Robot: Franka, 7 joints.
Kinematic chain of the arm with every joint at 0, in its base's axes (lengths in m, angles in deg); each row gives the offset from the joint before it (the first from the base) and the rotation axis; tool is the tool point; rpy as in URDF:
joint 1: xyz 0 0 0.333 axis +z
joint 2: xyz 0 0 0 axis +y
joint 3: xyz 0 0 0.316 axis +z
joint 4: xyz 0.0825 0 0 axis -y
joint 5: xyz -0.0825 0 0.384 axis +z
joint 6: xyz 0 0 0 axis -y
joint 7: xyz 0.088 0 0 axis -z
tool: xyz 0 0 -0.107 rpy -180 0 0
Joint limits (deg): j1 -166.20..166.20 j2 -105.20..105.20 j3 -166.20..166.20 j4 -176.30..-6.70 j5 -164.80..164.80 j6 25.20..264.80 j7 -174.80..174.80
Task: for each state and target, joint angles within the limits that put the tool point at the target. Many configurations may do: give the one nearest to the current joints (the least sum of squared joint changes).
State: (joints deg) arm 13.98 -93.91 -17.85 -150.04 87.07 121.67 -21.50
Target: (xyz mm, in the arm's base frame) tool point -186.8 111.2 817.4
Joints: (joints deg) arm 7.72 -103.71 8.51 -130.08 89.51 115.75 -21.50
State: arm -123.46 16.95 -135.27 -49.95 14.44 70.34 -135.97
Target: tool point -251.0 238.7 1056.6
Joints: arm -122.05 11.37 -125.56 -40.05 18.16 103.15 -135.97
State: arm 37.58 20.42 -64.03 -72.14 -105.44 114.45 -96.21
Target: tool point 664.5 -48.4 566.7
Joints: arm 47.94 23.00 -55.51 -94.13 -101.96 113.06 -96.21
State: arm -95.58 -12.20 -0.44 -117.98 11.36 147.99 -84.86
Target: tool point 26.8 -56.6 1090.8
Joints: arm -93.91 -46.26 3.66 -84.46 10.63 156.15 -84.86
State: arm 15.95 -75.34 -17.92 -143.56 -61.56 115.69 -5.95
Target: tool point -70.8 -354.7 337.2
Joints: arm -27.48 -65.78 -67.42 -152.49 -64.63 93.50 -5.95
